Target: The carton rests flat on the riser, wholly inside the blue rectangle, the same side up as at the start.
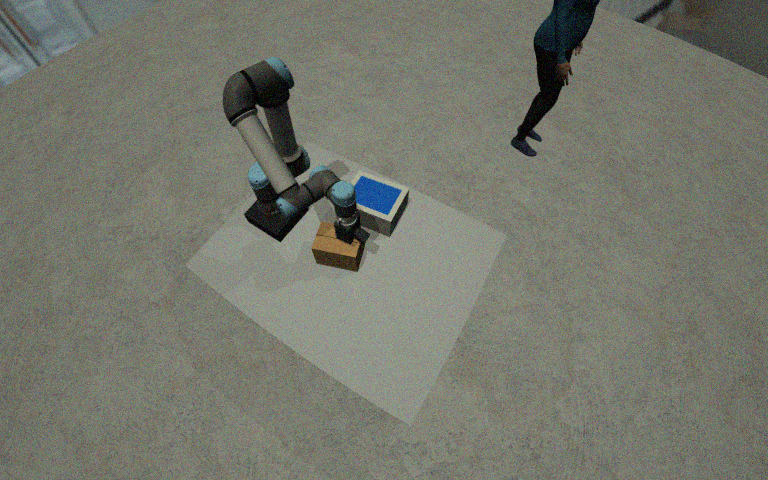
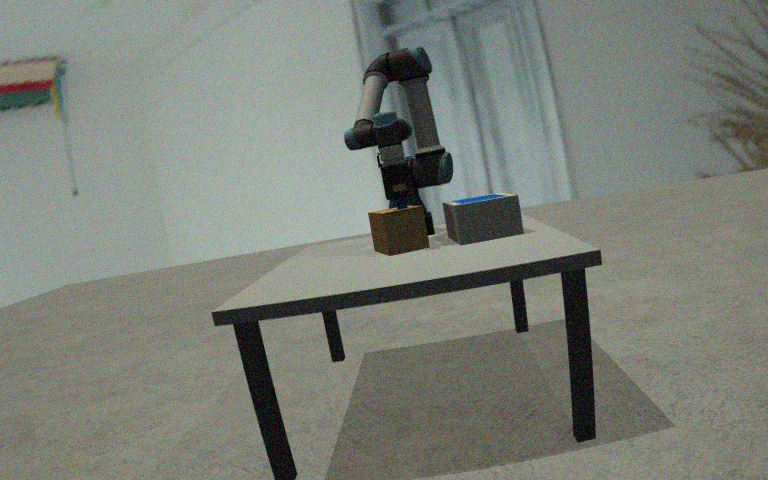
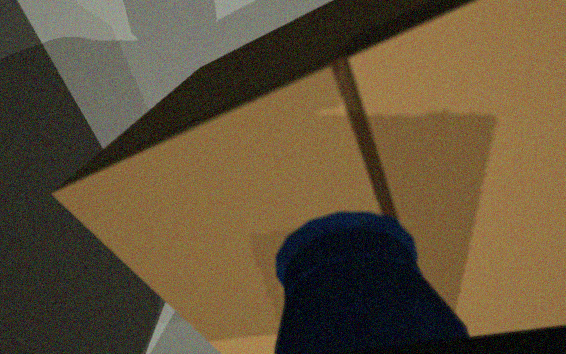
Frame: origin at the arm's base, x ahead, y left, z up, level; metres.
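Where they show: hand at its tool point: [image 2: 402, 212] [image 3: 342, 233]; arm's base at its link origin: [image 1: 274, 203].
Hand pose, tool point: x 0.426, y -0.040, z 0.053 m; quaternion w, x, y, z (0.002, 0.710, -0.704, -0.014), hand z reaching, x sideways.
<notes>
Each offset is from my tool point to the centre of the thing. Level surfaces: height alone.
The brown carton {0.039 m back, 0.023 m right, 0.054 m down} [image 1: 336, 255] [image 2: 398, 230] [image 3: 246, 158] stands on the table, beside the grey riser {0.015 m back, 0.246 m left, 0.059 m down} [image 1: 393, 220] [image 2: 483, 221] and apart from it. The riser's top bears the blue rectangle {0.015 m back, 0.246 m left, 0.001 m up} [image 1: 376, 194] [image 2: 477, 198], which has nothing on it. My suction cup [image 1: 350, 236] [image 2: 401, 204] [image 3: 346, 225] points straight down over the carton's top, at or just above the surface, near the dark tape seam {0.039 m back, 0.023 m right, 0.009 m up} [image 3: 364, 140]. The suction is off and the cup holds nothing. I cannot tell whether the cup touches the carton.
The arm's dark base [image 1: 269, 220] sits at the table's {0.119 m down} [image 1: 382, 324] [image 2: 430, 271] back corner, behind the carton. A person [image 1: 554, 71] stands on the floor well away from the table.
</notes>
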